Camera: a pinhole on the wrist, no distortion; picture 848 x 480 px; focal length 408.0 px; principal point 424.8 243.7 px. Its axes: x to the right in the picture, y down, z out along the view. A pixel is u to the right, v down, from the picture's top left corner.
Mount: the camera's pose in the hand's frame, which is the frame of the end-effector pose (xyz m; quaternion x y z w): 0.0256 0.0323 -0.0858 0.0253 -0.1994 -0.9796 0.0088
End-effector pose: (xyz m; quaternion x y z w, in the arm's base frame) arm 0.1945 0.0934 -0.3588 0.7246 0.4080 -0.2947 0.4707
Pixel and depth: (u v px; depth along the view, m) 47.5 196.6 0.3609
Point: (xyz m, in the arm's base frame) 0.5430 -0.0755 -0.6306
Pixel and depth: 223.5 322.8 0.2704
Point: 0.3388 -0.0568 -0.5077
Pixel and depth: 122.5 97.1 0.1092
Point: 0.3422 0.0968 -0.3913
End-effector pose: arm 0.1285 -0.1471 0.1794 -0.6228 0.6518 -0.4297 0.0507
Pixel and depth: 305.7 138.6 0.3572
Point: 0.0323 -0.3840 -0.0627
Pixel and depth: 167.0 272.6 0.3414
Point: 0.1138 -0.4825 0.0363
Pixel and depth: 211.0 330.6 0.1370
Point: 0.0950 -0.2604 0.1495
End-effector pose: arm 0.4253 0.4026 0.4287 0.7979 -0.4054 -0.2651 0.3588
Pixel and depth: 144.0 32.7 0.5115
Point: 0.1764 -0.1958 0.5857
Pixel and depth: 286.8 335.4 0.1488
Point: 0.3863 0.2965 0.4277
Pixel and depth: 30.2 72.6 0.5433
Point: 0.2384 -0.3511 0.5189
